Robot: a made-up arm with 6 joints.
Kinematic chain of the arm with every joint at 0, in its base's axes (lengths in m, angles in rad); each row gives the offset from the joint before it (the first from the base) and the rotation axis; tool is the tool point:
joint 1: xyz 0 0 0.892 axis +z
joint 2: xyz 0.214 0 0 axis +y
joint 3: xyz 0 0 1.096 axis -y
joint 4: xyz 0 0 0.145 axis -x
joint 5: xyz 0.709 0 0 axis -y
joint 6: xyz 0.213 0 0 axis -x
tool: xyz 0 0 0
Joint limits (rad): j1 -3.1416..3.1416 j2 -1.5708..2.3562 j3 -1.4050..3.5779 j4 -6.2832..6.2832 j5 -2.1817..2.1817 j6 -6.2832..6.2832
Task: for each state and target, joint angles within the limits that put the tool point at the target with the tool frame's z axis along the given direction. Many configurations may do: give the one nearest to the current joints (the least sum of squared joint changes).
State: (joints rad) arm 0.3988 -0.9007 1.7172 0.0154 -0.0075 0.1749
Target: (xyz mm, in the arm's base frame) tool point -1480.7 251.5 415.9 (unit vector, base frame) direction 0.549 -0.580 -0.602
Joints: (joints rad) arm -0.1759 -1.3803 2.3870 -0.3212 0.1713 -0.1788
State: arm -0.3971 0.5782 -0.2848 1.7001 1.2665 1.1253
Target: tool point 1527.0 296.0 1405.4 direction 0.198 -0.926 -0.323
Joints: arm 0.1465 0.5922 0.1142 2.7334 0.9743 1.8179
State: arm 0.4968 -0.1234 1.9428 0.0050 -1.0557 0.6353
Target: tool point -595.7 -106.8 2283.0 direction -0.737 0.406 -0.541
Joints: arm 0.2119 0.0188 2.7847 -0.1847 -0.5625 0.7444
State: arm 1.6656 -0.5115 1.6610 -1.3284 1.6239 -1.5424
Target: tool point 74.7 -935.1 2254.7 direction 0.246 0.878 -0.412
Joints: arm 1.4458 -0.7862 1.0033 -1.1927 1.8429 -0.9016
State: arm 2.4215 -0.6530 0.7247 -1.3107 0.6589 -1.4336
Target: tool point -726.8 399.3 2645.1 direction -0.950 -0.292 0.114
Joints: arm 2.8514 0.0847 0.8765 -1.7915 0.9980 -2.4774
